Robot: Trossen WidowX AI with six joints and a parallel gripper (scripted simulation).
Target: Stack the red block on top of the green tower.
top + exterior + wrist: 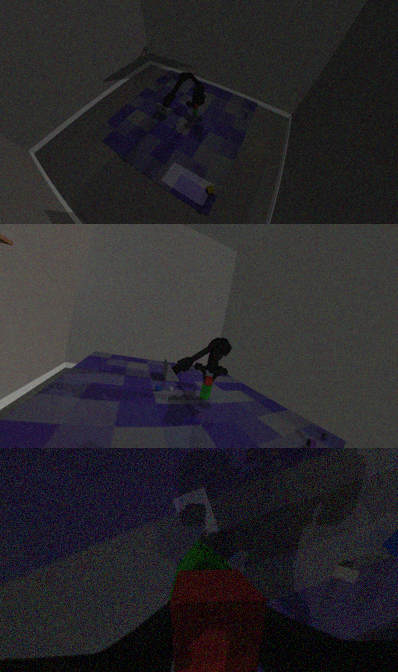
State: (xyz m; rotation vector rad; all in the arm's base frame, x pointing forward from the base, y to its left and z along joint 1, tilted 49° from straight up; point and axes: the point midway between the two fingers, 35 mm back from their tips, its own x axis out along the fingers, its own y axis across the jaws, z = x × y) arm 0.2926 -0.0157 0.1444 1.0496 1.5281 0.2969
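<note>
The red block lies 10 mm above my gripper tip. From my gripper tip the other things lie so: yellow block: 420 mm ahead, 660 mm to the right, 70 mm below; small blue block: 100 mm behind, 250 mm to the right, 80 mm below; tiny white piece: 100 mm behind, 170 mm to the right, 80 mm below.
</note>
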